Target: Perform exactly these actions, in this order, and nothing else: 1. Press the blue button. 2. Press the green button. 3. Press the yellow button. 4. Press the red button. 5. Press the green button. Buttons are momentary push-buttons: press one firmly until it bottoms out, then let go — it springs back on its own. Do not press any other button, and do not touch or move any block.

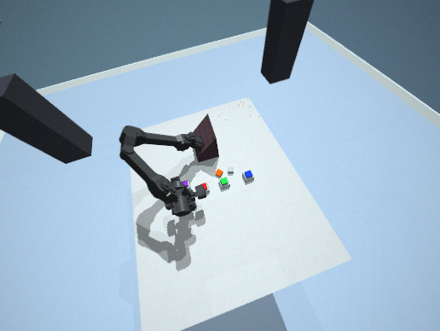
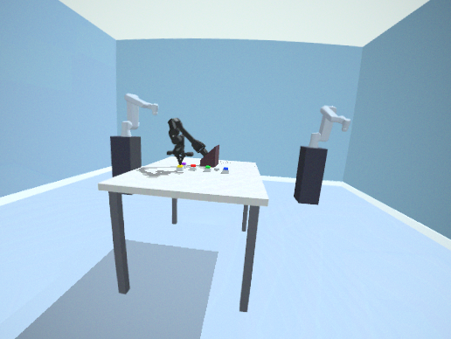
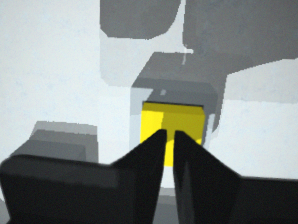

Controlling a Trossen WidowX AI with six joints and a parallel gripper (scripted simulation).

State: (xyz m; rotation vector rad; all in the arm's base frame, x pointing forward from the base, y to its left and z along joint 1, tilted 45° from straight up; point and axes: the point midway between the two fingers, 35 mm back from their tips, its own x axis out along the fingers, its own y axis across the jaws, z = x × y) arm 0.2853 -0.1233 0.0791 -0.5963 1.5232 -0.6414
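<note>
My gripper tip is 9 cm to the right of the red button, 6 cm past it and 1 cm above it. From my gripper tip the other things lie so: purple button: 11 cm behind, 1 cm to the right, 1 cm below; then yellow button: 1 cm below; then green button: 20 cm to the left, 5 cm behind, 1 cm below.
</note>
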